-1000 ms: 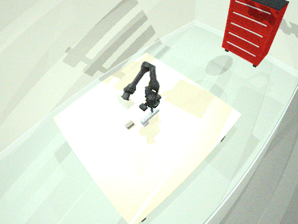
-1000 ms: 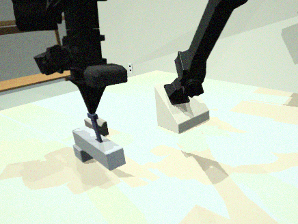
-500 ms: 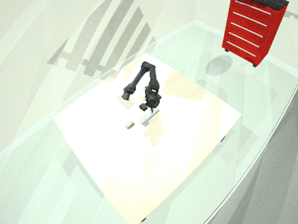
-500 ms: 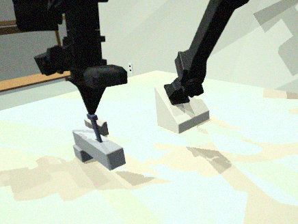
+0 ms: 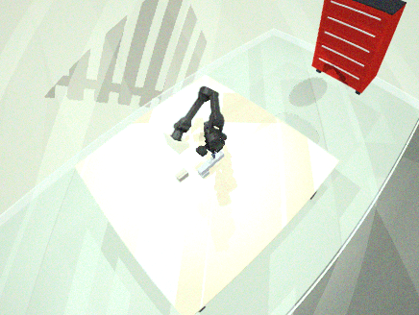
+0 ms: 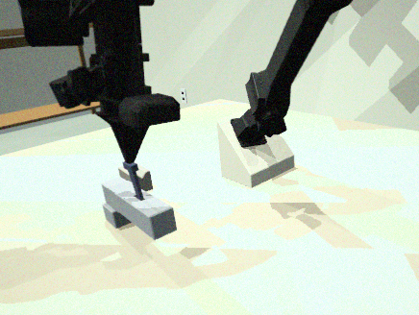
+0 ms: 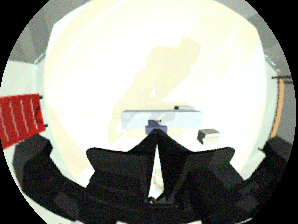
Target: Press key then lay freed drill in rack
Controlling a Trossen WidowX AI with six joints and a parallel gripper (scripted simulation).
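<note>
Now: gripper tip 30 mm above the blue key. From my gripper tip the other things lie so: grey block: 30 mm to the right, 80 mm below; grey rack: 60 mm behind, 200 mm to the right, 110 mm below; drill: 50 mm to the right, 80 mm below.
</note>
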